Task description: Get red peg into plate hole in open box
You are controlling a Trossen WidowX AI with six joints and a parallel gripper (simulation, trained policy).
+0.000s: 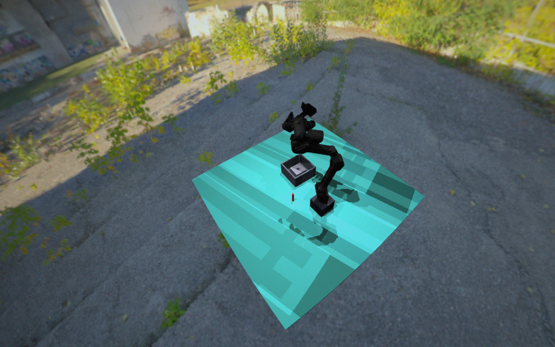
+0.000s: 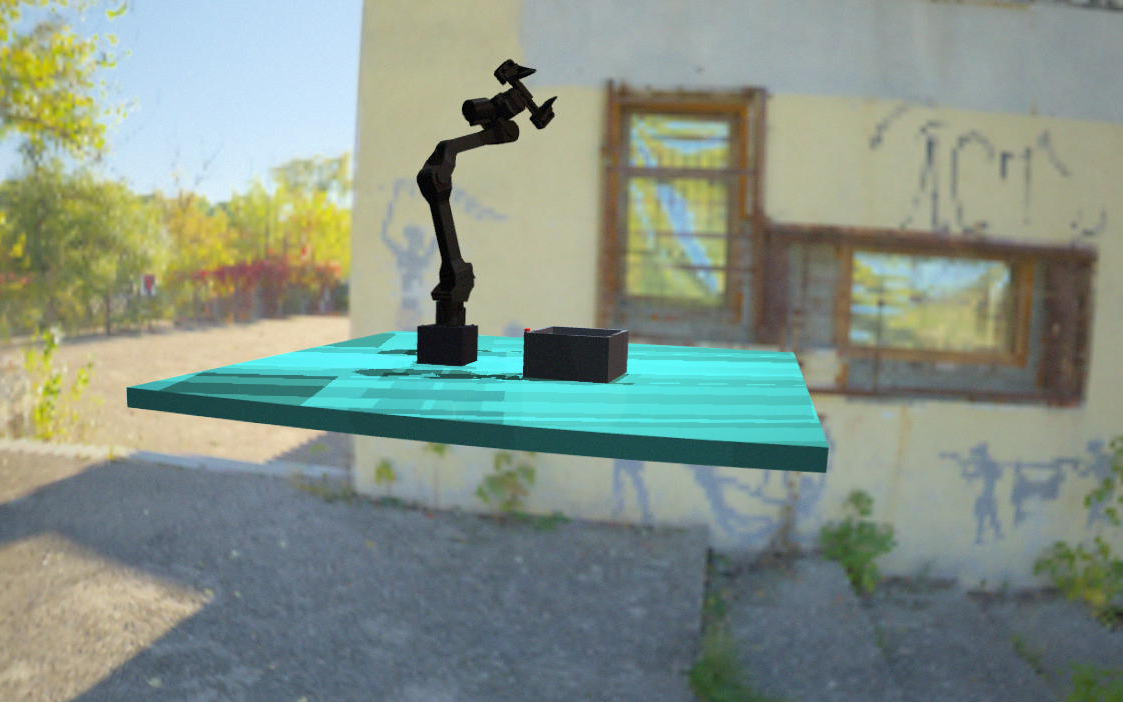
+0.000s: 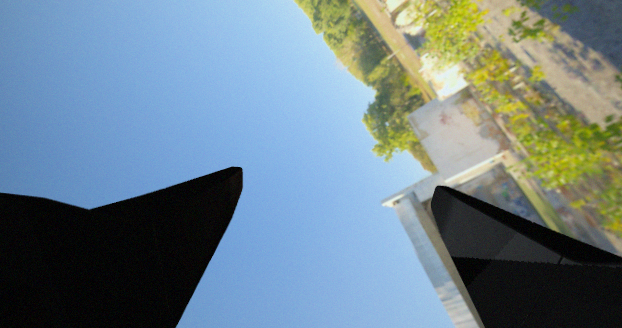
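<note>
Right now my gripper tip is 40 mm past the red peg, 100 mm to the right of it and 640 mm above it. Also, from my gripper tip: dark box (100 mm ahead, 100 mm to the right, 650 mm below); then plate (100 mm ahead, 100 mm to the right, 630 mm below).
</note>
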